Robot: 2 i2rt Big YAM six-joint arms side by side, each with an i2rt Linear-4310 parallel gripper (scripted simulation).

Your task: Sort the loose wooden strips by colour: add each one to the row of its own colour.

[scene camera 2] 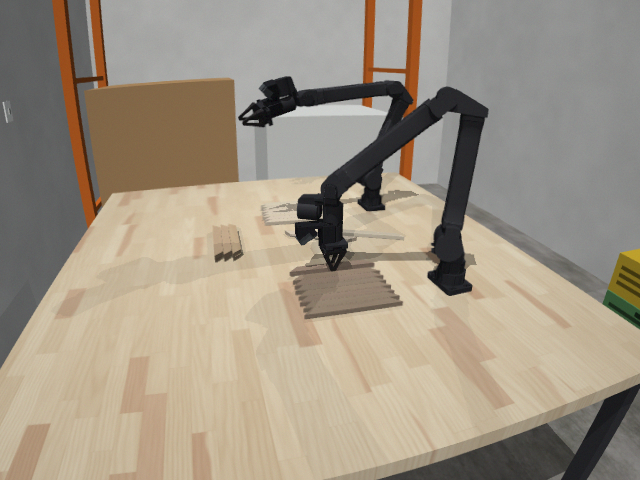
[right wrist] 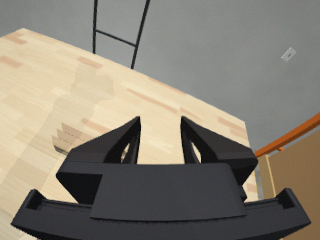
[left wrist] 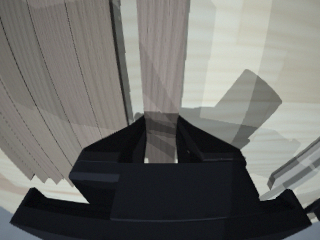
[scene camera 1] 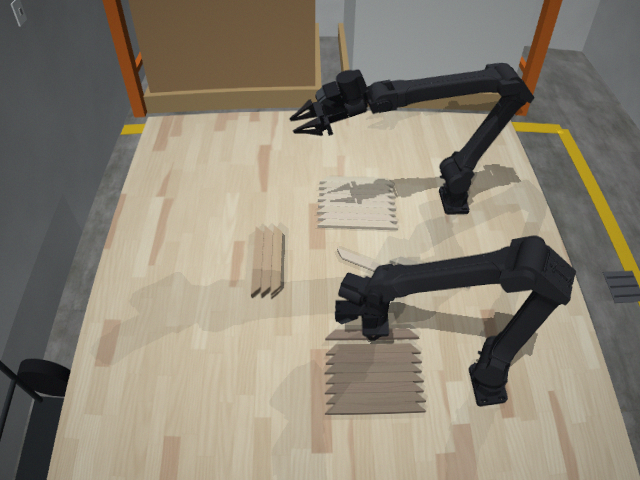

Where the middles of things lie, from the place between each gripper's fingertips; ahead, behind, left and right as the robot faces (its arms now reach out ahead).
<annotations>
Right now the dark brown strip point(scene camera 1: 338, 334) is right at my left hand.
The dark brown strip is 42 cm to the left of my right hand point(scene camera 1: 291, 125), 38 cm below it and 22 cm behind it.
</annotations>
